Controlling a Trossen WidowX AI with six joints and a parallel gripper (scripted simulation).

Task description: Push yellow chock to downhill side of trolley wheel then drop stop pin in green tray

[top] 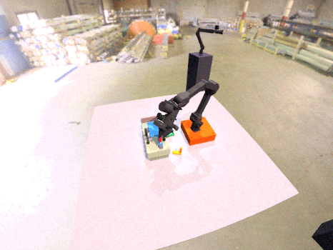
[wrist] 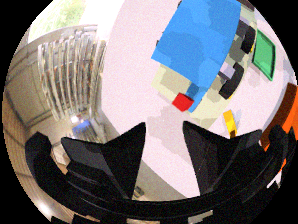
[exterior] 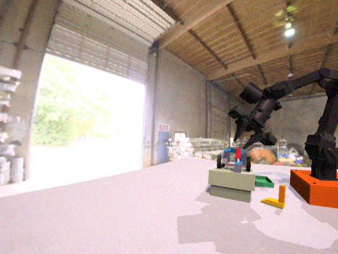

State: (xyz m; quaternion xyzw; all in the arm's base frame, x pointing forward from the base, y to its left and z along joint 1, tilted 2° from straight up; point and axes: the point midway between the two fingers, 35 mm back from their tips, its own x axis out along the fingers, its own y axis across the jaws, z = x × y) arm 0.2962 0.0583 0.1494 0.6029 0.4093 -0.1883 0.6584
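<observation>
My gripper tip is 5 cm above the red-headed stop pin and 1 cm to the left of it. Also, from my gripper tip: pale green ramp 13 cm to the right, 13 cm below; yellow chock 16 cm below, 11 cm behind, 3 cm to the left; blue-topped trolley 12 cm to the right, 7 cm below.
</observation>
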